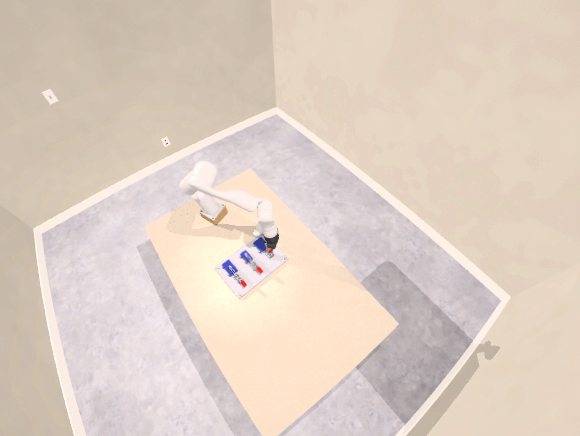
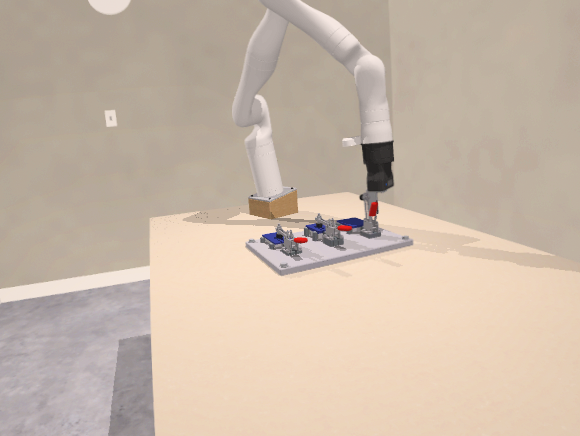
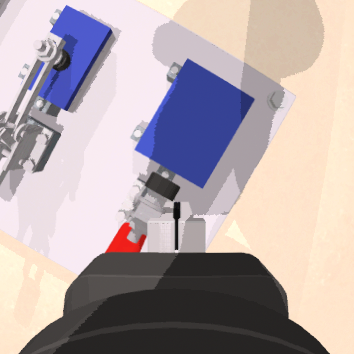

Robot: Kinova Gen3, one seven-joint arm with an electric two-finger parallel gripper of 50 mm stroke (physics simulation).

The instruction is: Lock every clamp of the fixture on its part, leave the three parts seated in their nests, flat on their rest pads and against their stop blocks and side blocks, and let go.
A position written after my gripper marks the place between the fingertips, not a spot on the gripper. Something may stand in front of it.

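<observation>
There is a clamp (image 3: 119, 242) to be seen here, and image 3 has my gripper (image 3: 176, 217) in it too. In image 2 I find my gripper (image 2: 373, 213) as well.
</observation>
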